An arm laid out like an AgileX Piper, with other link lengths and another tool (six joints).
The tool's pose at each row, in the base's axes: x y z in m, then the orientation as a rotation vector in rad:
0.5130, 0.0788, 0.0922, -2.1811, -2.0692, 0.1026
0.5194, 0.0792, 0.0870, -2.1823, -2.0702, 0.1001
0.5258, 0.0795, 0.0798, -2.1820, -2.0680, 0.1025
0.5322, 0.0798, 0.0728, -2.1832, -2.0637, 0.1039
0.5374, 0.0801, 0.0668, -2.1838, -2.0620, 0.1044
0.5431, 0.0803, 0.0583, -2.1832, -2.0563, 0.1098
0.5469, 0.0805, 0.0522, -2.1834, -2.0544, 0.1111
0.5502, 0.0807, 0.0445, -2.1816, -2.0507, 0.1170
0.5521, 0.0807, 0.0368, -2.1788, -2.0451, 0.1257
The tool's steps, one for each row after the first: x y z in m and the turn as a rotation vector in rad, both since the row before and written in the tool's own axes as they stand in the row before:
0.0005, 0.0071, 0.0043, -0.0022, 0.0002, 0.0000
0.0003, 0.0073, 0.0063, 0.0023, 0.0000, 0.0010
0.0004, 0.0073, 0.0060, 0.0021, 0.0009, 0.0026
0.0004, 0.0060, 0.0052, 0.0007, 0.0003, 0.0011
0.0002, 0.0069, 0.0076, 0.0055, 0.0004, 0.0026
0.0002, 0.0047, 0.0055, 0.0014, 0.0002, 0.0010
0.0001, 0.0044, 0.0071, 0.0054, -0.0004, 0.0011
-0.0002, 0.0031, 0.0073, 0.0081, -0.0004, 0.0017

